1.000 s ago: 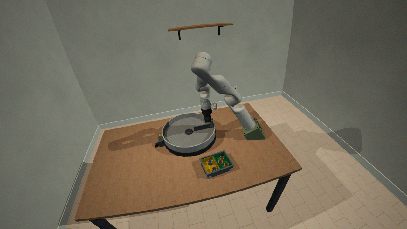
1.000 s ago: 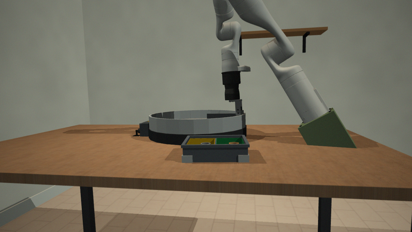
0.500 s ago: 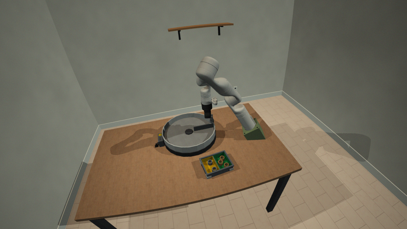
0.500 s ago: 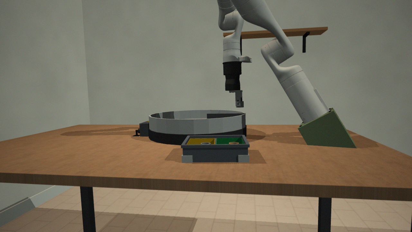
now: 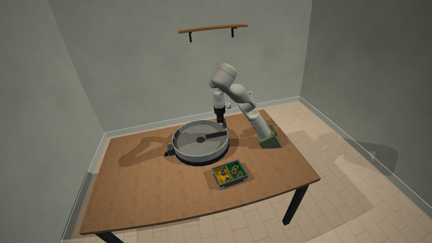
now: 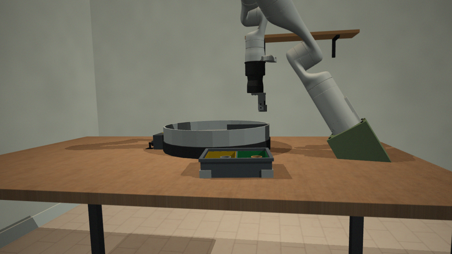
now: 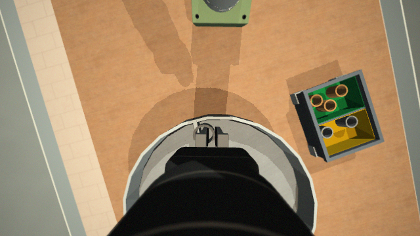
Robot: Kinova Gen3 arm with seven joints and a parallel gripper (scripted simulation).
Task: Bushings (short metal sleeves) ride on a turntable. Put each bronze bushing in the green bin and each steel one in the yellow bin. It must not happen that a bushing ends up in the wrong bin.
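My hand is 110 mm short of the bin, 310 mm to the right of it and 150 mm above it. The rest, counted from my hand: grey turntable: 180 mm ahead, 60 mm to the right, 120 mm below.
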